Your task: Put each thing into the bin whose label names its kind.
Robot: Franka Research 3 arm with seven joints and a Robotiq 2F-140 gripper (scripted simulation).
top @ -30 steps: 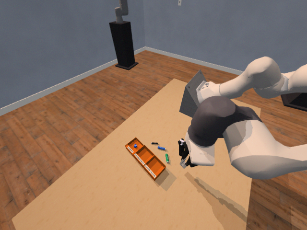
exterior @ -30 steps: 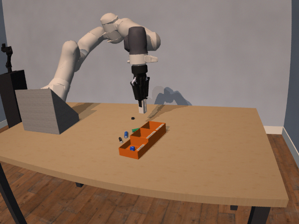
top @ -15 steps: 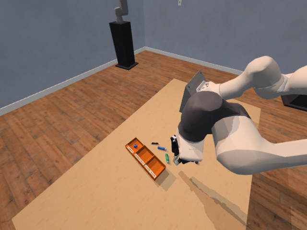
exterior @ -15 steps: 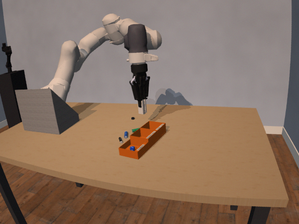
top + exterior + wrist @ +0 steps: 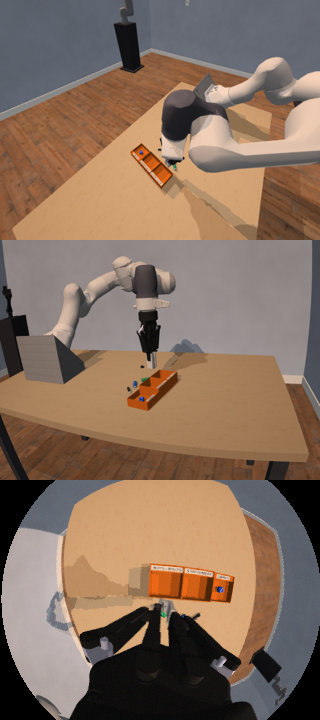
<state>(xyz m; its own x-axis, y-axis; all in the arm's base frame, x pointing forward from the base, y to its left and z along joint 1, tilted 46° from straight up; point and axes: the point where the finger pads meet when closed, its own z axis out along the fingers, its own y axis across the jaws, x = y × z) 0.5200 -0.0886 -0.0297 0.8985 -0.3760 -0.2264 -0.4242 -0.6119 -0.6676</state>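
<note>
My hand is 18 cm to the left of the blue cube, 9 cm above it and 1 cm past it. From my hand the other things lie so: white piece (3 cm below); then green battery (10 cm below, 3 cm behind, 2 cm to the left); then blue cylinder (10 cm below, 7 cm behind, 3 cm to the right).
</note>
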